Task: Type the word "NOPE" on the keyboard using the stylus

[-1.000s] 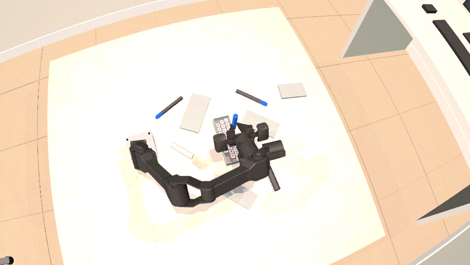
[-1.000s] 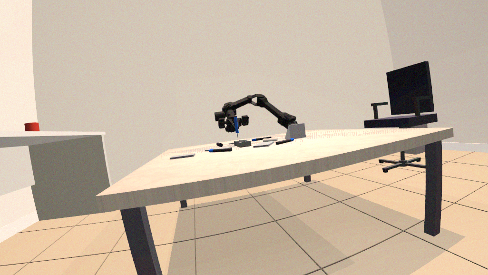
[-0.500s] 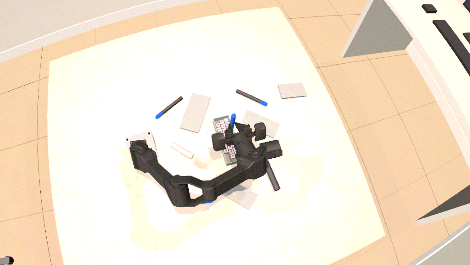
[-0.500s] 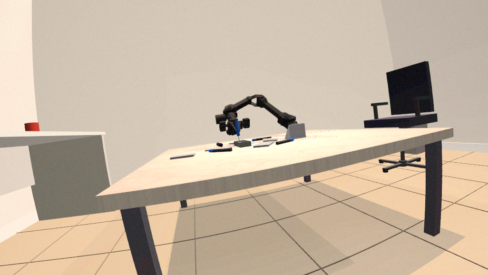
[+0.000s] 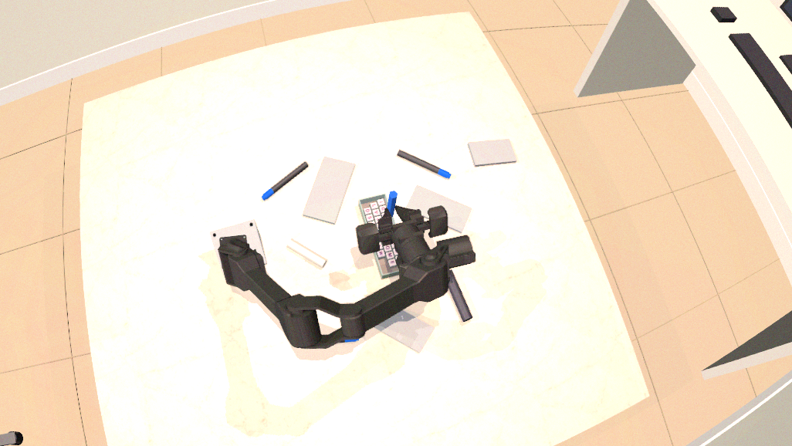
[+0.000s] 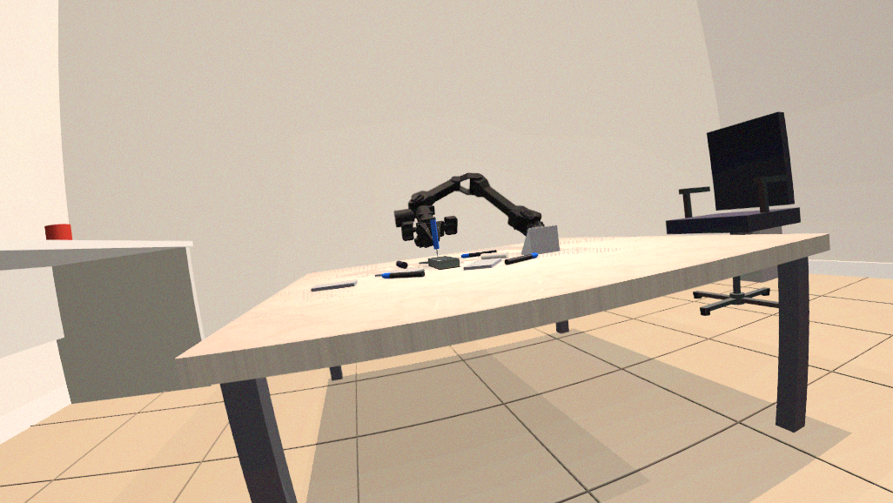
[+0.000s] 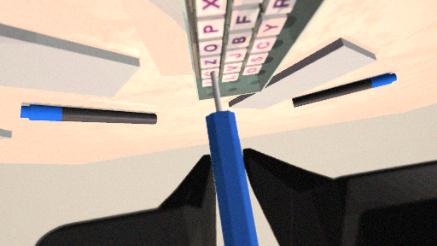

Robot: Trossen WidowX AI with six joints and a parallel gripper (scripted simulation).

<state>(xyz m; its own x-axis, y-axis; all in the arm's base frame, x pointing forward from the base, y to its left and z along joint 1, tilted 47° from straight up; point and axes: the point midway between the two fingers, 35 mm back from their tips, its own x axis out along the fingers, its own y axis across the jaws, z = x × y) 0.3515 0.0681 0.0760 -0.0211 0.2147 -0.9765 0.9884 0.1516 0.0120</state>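
My gripper tip is 7 cm above the P key and 2 cm to the left of it. Round my gripper tip: stylus 20 cm to the right, 12 cm ahead, 7 cm below.
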